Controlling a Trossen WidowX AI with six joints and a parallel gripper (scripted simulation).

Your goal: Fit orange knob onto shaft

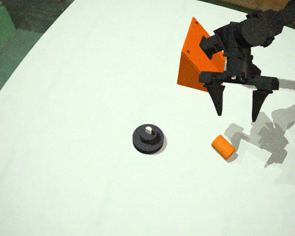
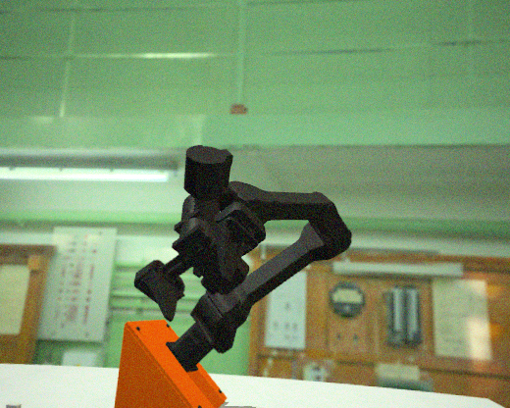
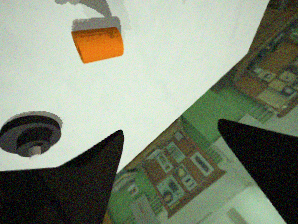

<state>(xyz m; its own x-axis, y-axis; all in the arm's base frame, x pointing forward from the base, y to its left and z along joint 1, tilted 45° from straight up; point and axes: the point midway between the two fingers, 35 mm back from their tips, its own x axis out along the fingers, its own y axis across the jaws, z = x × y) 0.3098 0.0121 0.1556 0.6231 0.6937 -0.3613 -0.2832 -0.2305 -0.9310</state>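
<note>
My gripper tip is 1 cm past the orange knob, 2 cm to the right of it and 16 cm above it. Also, from my gripper tip: round pedestal 2 cm ahead, 20 cm to the right, 15 cm below.
</note>
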